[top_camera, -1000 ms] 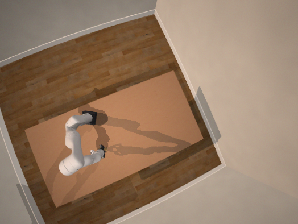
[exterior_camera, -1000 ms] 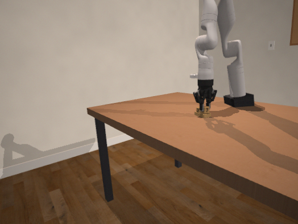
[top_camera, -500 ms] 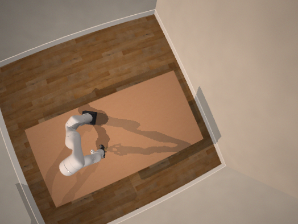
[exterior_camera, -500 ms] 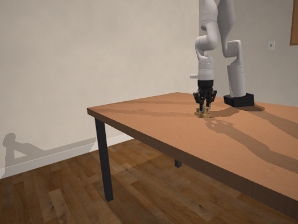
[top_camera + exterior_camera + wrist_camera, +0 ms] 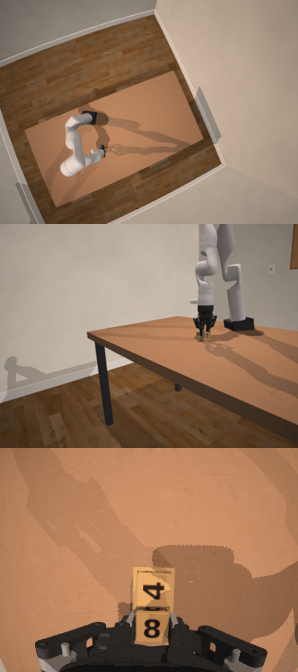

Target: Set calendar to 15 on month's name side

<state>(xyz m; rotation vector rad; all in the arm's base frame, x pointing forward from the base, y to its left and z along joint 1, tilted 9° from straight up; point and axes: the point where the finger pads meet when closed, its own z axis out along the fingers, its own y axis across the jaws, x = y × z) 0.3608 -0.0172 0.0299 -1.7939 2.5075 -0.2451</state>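
The wooden calendar tray is 30 mm below my hand, 20 mm to the right of it and 10 mm behind it.
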